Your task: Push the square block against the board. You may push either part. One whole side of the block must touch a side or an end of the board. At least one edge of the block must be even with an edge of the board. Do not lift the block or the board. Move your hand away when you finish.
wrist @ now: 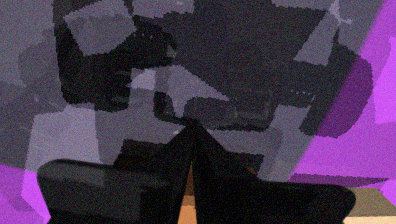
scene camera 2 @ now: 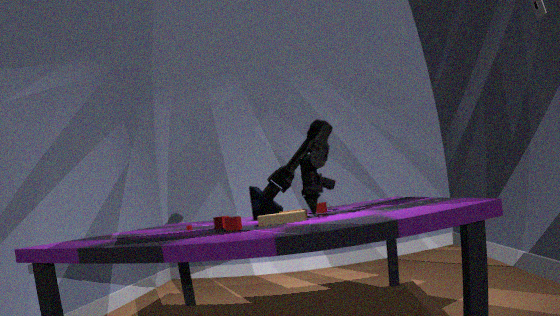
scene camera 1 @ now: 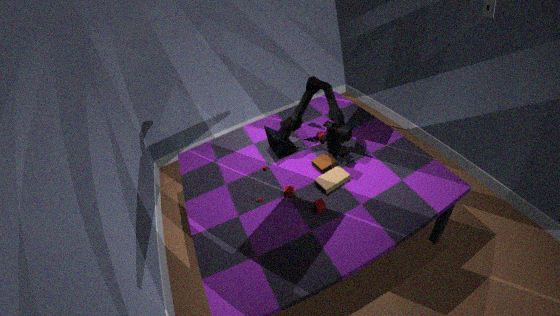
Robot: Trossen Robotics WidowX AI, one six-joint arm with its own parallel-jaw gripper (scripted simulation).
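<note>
Gripper (scene camera 2: 314,214) shut, holding nothing. My gripper (wrist: 193,131) visible there too.
</note>
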